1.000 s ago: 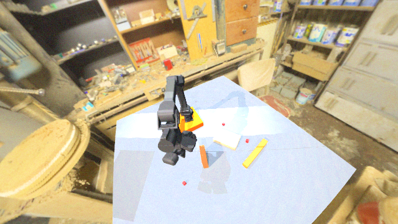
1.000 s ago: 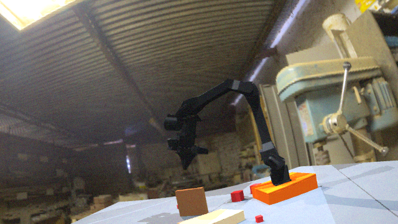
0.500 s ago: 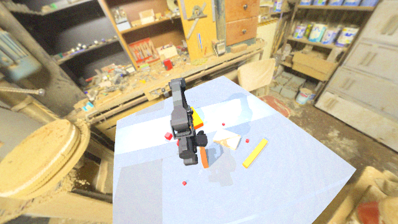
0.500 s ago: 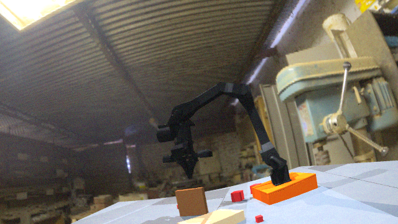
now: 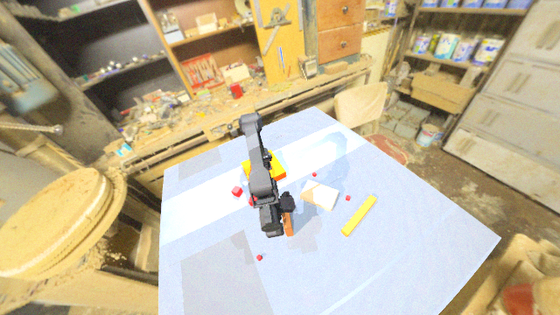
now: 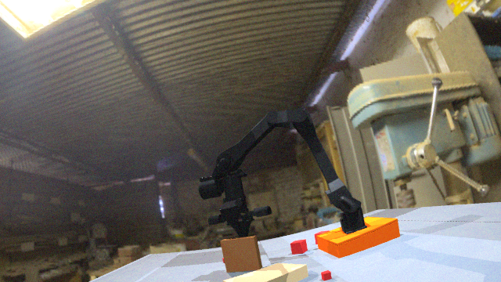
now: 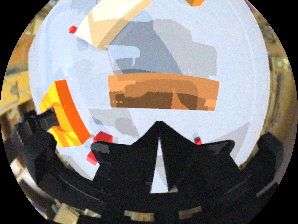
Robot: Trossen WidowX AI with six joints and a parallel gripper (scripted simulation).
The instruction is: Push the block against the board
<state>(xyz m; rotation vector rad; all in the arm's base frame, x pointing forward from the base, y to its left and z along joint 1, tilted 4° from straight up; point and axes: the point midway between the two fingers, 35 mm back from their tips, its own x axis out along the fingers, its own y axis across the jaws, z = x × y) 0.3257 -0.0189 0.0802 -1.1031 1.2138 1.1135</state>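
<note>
My gripper tip is now 4 cm to the right of the orange-brown square block, 3 cm above it and 1 cm short of it. From my gripper tip the other things lie so: pale block: 23 cm to the left, 8 cm behind, 6 cm below; then long yellow-orange bar: 35 cm to the left, 8 cm ahead, 6 cm below.
</note>
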